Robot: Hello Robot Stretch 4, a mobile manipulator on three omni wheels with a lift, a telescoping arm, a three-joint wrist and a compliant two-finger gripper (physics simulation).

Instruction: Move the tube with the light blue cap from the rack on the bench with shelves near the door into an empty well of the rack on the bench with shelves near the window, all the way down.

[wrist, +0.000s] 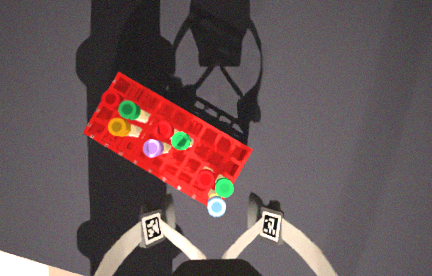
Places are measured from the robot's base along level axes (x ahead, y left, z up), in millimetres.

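Pixels of known places: end effector, tool point: (211, 214).
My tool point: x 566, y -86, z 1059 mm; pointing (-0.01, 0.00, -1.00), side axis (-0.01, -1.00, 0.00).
For each thing: its middle in the pictures, then the offset to it from my tool point.
- tube with the light blue cap, body centre: (214, 197) 9 mm back, 5 mm right, 109 mm down
- red rack, body centre: (170, 141) 63 mm ahead, 52 mm left, 144 mm down
- tube with a green cap, body centre: (221, 182) 10 mm ahead, 15 mm right, 109 mm down
- red cap, body centre: (206, 174) 21 mm ahead, 3 mm left, 109 mm down
- purple cap, body centre: (161, 147) 55 mm ahead, 58 mm left, 109 mm down
- orange cap, body centre: (131, 130) 78 mm ahead, 95 mm left, 109 mm down
The tube with the light blue cap (216, 206) stands at the lower right corner of the red rack (184, 116) in the wrist view. Its cap shows, with a little of the pale tube above it in the picture. My gripper (210, 210) is open, its two fingers wide apart on either side of the light blue cap. Neither finger touches the cap; I cannot tell the height gap between them. A tube with a green cap (224, 187) stands right beside the light blue one, and a red cap (205, 178) is close by.
Farther along the rack are a green cap (181, 140), a purple cap (153, 148), an orange cap (119, 127), another green cap (129, 109) and red caps (163, 129) (111, 98). The rack is on a grey surface crossed by dark shadows. A pale edge shows at the lower left.
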